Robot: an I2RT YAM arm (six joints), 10 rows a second.
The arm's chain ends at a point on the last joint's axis. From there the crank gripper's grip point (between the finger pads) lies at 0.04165 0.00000 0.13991 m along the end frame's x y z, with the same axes.
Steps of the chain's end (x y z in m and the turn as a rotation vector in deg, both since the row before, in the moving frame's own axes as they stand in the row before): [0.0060 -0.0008 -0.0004 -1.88 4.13 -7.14]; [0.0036 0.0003 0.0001 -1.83 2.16 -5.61]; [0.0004 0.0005 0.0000 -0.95 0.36 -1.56]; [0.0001 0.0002 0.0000 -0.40 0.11 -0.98]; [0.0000 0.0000 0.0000 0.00 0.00 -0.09]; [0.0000 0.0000 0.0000 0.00 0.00 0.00]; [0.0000 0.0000 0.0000 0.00 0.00 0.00]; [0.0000 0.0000 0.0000 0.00 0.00 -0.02]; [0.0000 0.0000 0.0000 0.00 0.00 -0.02]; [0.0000 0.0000 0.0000 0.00 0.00 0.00]
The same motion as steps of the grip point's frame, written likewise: [0.0159 -0.0021 -0.0037 -1.88 4.13 -7.14]; [0.0089 0.0004 -0.0016 -1.83 2.16 -5.61]; [0.0013 0.0017 -0.0003 -0.95 0.36 -1.56]; [0.0004 0.0005 -0.0001 -0.40 0.11 -0.98]; [0.0000 -0.0001 0.0000 0.00 0.00 -0.09]; [0.0000 0.0000 0.0000 0.00 0.00 0.00]; [0.0000 0.0000 0.0000 0.00 0.00 0.00]; [0.0000 0.0000 0.0000 0.00 0.00 -0.02]; [0.0000 0.0000 0.0000 0.00 0.00 -0.02]; [0.0000 0.0000 0.0000 0.00 0.00 0.00]
